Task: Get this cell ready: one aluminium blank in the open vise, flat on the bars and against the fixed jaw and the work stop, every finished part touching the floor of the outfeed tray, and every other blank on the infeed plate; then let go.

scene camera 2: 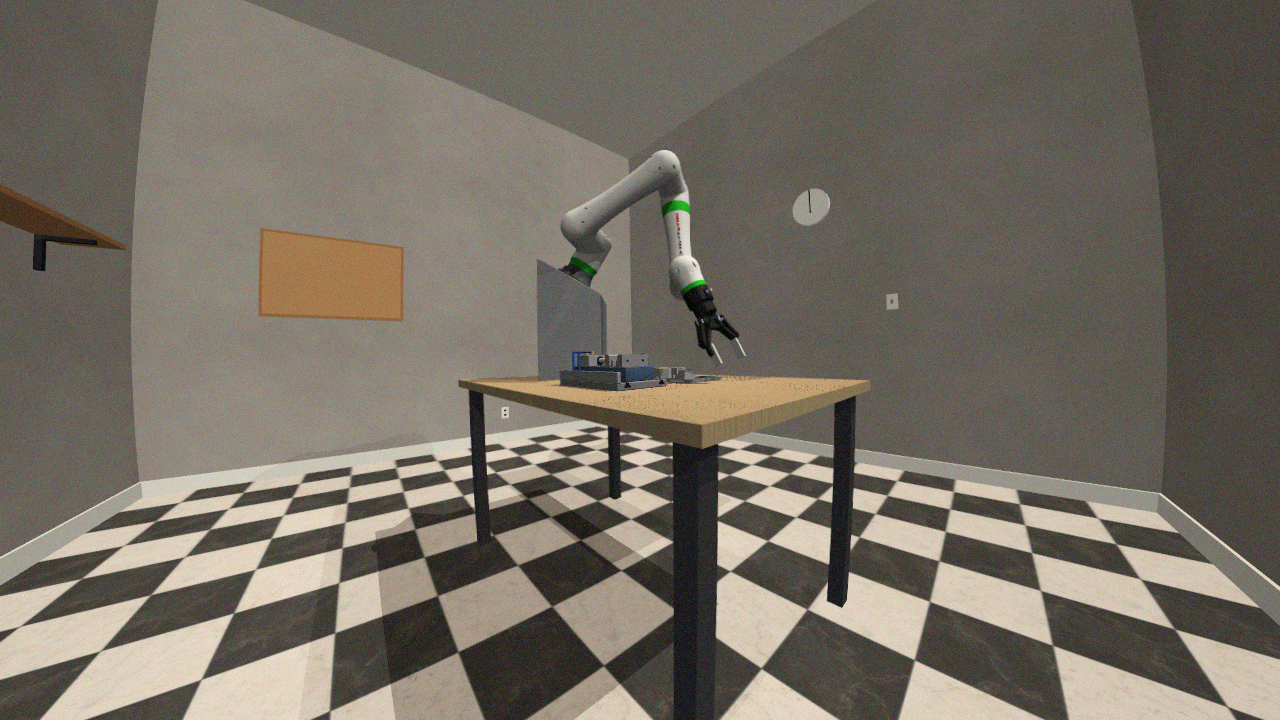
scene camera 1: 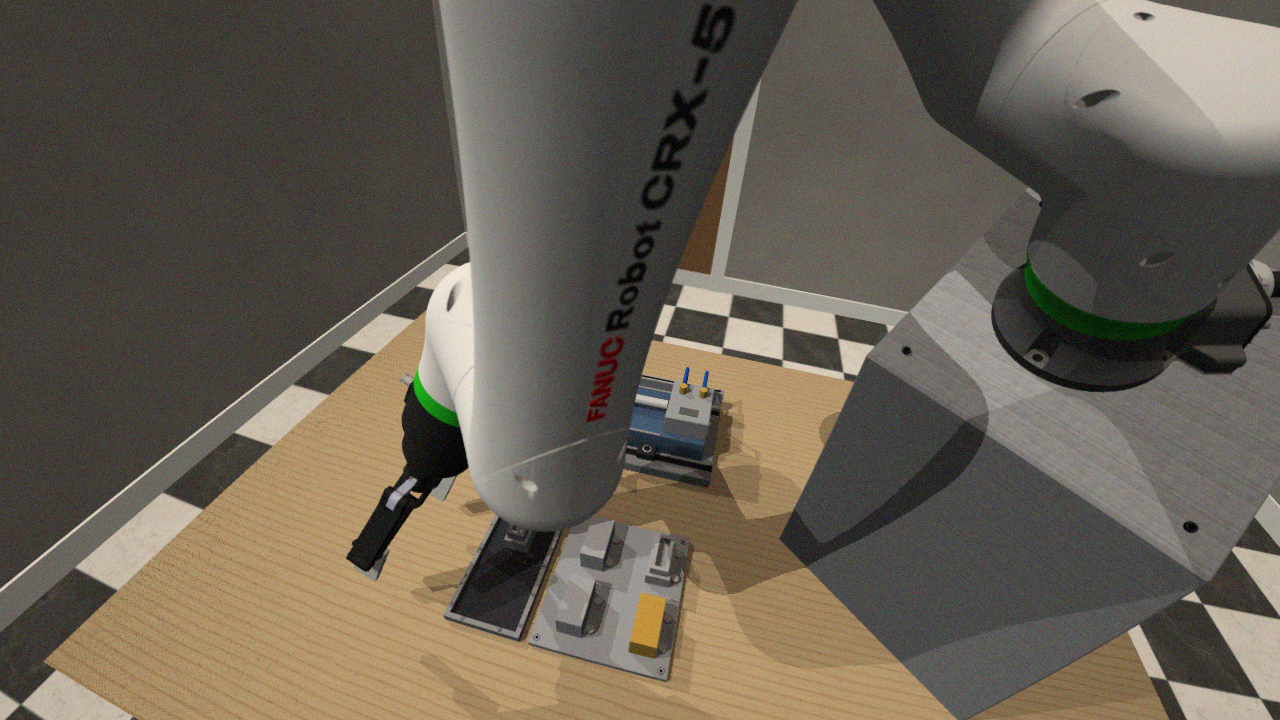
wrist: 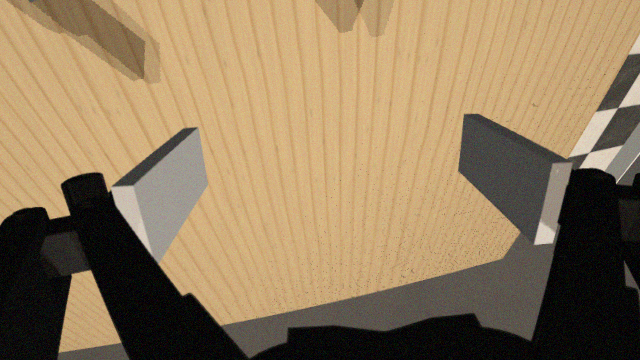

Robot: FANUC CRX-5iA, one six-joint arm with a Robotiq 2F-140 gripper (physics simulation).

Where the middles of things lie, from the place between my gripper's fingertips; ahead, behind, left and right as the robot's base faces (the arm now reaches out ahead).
Labels:
Right now my hand is 120 mm past the dark outfeed tray (scene camera 1: 496, 593), 60 mm above it and 50 mm to the left of it. Round my hand: grey infeed plate (scene camera 1: 620, 587) (270 mm behind, 70 mm to the right, 60 mm below).

